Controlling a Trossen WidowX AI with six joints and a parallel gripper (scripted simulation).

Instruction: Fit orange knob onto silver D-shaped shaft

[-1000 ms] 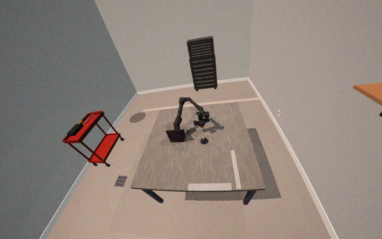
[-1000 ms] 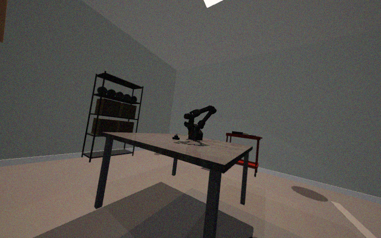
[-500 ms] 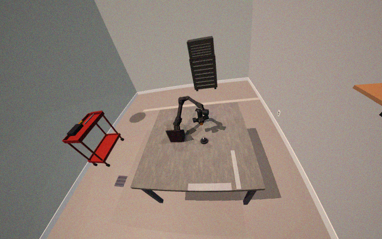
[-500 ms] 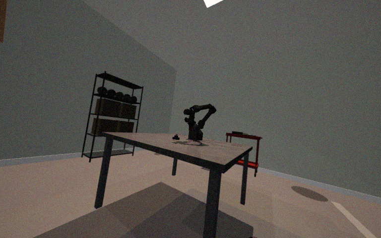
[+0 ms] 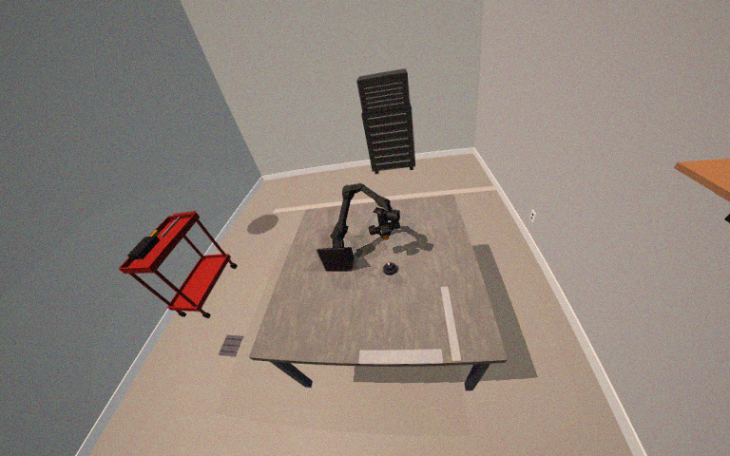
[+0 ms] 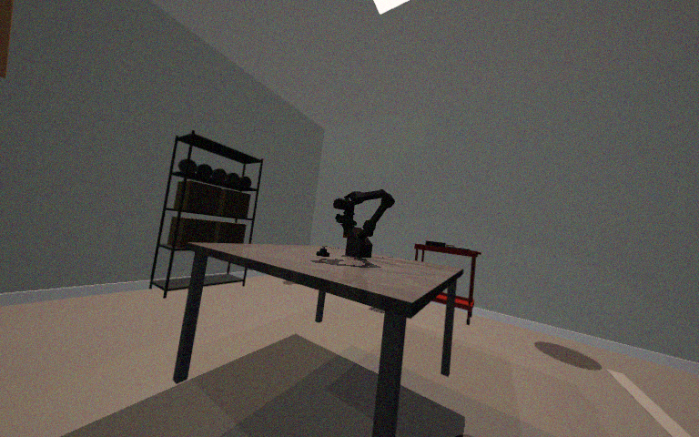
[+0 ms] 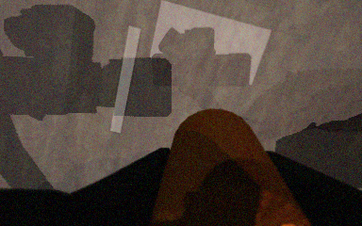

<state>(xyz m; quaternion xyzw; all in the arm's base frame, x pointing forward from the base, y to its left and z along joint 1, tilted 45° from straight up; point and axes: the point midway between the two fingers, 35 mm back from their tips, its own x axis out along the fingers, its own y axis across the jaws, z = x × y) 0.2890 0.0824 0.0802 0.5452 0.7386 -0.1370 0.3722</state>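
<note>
Now: the dark round pedestal 15 cm to the right of my gripper tip, 11 cm below it and 4 cm ahead of it. Also, from my gripper tip: orange knob: 3 cm above.
</note>
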